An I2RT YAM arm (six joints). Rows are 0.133 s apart.
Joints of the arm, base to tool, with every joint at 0 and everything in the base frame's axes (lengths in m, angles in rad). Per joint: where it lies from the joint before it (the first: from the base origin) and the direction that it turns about. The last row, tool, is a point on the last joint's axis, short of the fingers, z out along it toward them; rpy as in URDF.
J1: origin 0 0 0.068 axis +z
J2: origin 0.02 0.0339 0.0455 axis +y
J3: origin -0.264 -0.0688 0 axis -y
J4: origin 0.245 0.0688 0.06 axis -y
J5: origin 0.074 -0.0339 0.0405 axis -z
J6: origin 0.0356 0 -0.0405 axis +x
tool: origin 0 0 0 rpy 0 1.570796 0
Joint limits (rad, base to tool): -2.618..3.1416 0..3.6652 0..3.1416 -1.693..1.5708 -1.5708..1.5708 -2.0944..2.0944
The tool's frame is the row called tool.
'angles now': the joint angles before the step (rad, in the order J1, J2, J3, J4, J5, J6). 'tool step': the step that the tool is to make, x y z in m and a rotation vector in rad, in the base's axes. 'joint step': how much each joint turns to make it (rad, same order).
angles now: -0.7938 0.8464 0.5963 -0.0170 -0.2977 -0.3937
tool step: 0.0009 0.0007 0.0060 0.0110 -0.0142 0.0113
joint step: 0.0036 0.0005 0.0210 -0.0135 -0.0121 0.0159
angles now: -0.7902 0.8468 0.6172 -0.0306 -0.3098 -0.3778
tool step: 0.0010 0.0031 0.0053 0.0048 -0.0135 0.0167
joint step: 0.0133 -0.0072 0.0146 -0.0119 -0.0065 0.0123
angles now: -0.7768 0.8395 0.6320 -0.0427 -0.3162 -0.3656
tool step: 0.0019 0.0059 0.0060 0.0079 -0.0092 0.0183
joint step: 0.0293 -0.0116 0.0180 -0.0238 0.0078 0.0151
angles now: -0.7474 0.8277 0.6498 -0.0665 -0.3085 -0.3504
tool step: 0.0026 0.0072 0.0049 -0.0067 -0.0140 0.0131
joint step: 0.0406 -0.0141 0.0081 -0.0041 0.0257 0.0111
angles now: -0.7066 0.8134 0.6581 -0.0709 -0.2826 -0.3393
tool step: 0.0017 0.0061 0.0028 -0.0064 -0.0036 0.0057
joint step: 0.0349 -0.0121 0.0048 -0.0089 0.0291 0.0040
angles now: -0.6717 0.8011 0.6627 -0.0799 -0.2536 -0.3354
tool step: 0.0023 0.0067 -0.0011 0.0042 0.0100 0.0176
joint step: 0.0388 -0.0089 -0.0023 -0.0165 0.0213 0.0021
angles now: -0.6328 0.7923 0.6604 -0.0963 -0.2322 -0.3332
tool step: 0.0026 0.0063 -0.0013 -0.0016 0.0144 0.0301
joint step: 0.0364 -0.0046 -0.0010 -0.0163 0.0084 -0.0081
